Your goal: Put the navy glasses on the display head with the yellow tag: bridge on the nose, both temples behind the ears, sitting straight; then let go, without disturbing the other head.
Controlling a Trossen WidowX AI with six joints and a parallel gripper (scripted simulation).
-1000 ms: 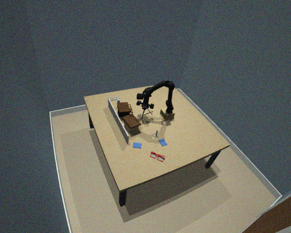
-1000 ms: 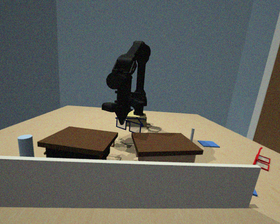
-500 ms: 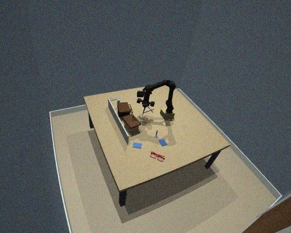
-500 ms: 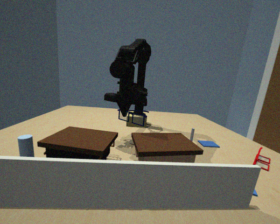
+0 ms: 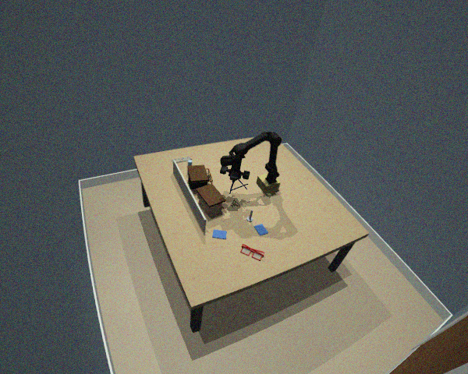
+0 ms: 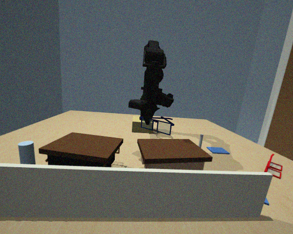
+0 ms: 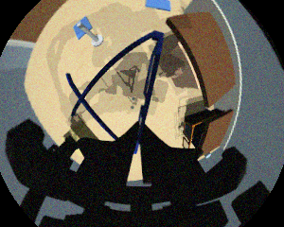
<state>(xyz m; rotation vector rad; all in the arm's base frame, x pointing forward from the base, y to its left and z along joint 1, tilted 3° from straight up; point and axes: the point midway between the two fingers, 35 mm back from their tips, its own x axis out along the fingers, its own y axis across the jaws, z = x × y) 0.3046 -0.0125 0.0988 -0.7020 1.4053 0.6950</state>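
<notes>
Right now the small grey peg is 240 mm to the left of my gripper tip, 90 mm below it and 20 mm behind it. Round my gripper tip: pale blue cylinder 330 mm to the right, 180 mm ahead, 70 mm below; then white wall 290 mm ahead, 60 mm to the right, 60 mm below.
</notes>
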